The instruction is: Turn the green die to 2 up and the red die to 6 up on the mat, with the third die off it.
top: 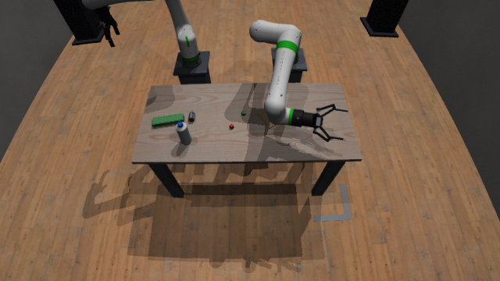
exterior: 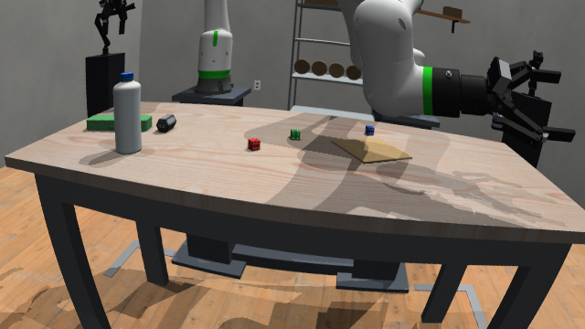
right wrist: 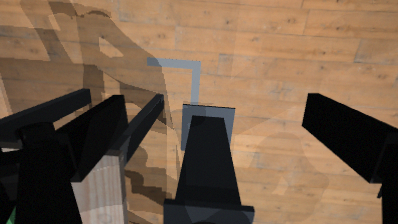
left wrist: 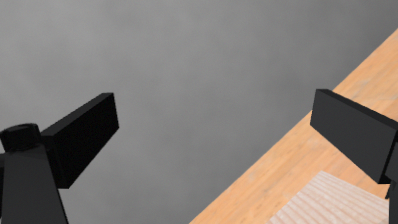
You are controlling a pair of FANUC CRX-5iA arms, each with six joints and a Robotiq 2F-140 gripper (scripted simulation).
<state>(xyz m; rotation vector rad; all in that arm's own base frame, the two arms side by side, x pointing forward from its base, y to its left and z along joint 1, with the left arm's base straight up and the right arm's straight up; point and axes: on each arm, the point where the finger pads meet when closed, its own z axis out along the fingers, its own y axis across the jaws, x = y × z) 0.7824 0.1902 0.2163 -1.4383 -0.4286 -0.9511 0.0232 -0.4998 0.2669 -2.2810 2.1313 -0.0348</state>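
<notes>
The red die is 17 cm behind my left hand, 59 cm to the right of it and 21 cm below it. Also, from my left hand: blue die: 38 cm behind, 33 cm to the right, 21 cm below; then green die: 26 cm behind, 52 cm to the right, 21 cm below; then tan mat: 24 cm behind, 34 cm to the right, 21 cm below.
</notes>
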